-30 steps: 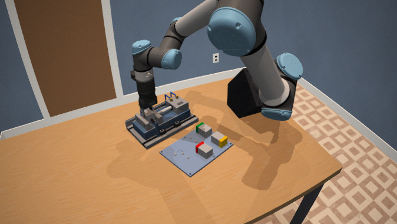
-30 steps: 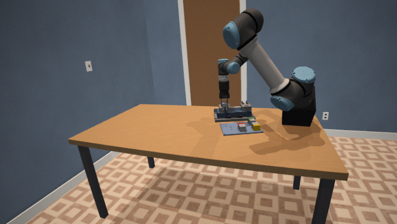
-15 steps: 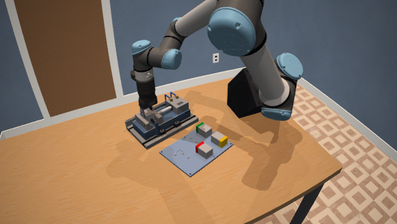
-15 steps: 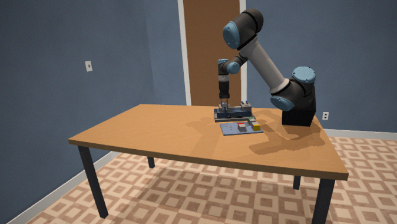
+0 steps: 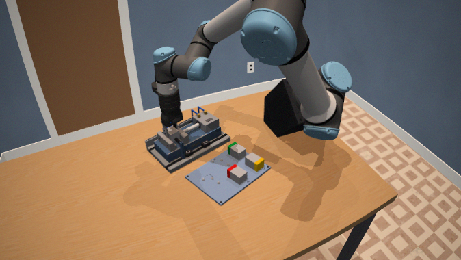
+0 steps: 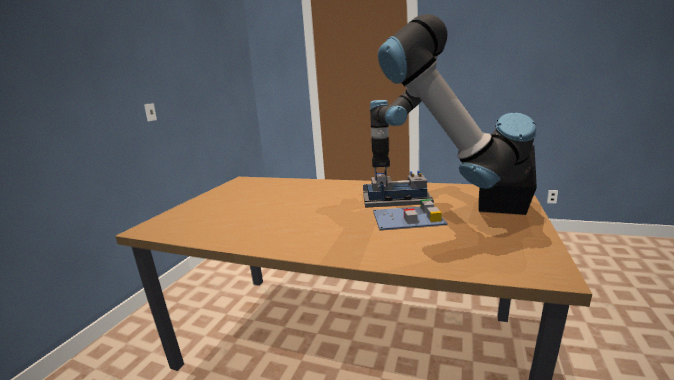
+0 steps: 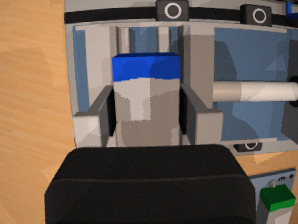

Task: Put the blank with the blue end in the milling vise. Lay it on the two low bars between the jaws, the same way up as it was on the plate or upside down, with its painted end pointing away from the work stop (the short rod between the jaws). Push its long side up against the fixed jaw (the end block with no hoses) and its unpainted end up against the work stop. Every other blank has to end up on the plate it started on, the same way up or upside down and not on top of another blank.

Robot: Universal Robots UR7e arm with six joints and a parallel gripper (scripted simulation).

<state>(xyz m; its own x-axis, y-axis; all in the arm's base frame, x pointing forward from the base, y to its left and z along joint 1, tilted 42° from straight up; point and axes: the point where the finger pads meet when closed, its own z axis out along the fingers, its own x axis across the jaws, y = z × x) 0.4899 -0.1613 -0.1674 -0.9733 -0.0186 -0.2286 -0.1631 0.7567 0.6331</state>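
Now: hand 2 cm above the blue-ended blank. Round my hand: work stop 5 cm to the left, 3 cm below, 1 cm behind; then pale rod 9 cm behind, 4 cm below, 1 cm to the right; then fixed jaw 4 cm below, 3 cm ahead, 1 cm to the left.
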